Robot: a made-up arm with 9 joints. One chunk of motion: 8 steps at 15 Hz.
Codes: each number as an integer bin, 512 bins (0 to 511) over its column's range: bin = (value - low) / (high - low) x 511, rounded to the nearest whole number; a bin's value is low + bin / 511 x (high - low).
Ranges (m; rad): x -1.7..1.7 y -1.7..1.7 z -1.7..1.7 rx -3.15..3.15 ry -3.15..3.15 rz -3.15..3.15
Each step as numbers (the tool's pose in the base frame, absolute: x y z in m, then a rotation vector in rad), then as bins.
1 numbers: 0.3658 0.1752 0.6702 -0.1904 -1.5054 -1.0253
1 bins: 310 282 356 240 133 172
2 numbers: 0.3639 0.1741 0.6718 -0.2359 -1.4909 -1.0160
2 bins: 310 282 356 236 135 173
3 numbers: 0.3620 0.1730 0.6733 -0.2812 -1.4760 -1.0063
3 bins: 310 282 357 233 136 174
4 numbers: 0.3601 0.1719 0.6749 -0.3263 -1.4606 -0.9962
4 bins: 310 281 357 229 137 175
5 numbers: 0.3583 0.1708 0.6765 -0.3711 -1.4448 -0.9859
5 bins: 309 281 357 225 138 176
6 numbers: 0.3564 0.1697 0.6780 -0.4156 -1.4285 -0.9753
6 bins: 309 281 357 222 140 176
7 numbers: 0.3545 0.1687 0.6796 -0.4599 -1.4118 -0.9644
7 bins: 309 281 358 218 141 177
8 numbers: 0.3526 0.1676 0.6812 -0.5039 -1.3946 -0.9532
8 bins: 308 281 358 215 142 178
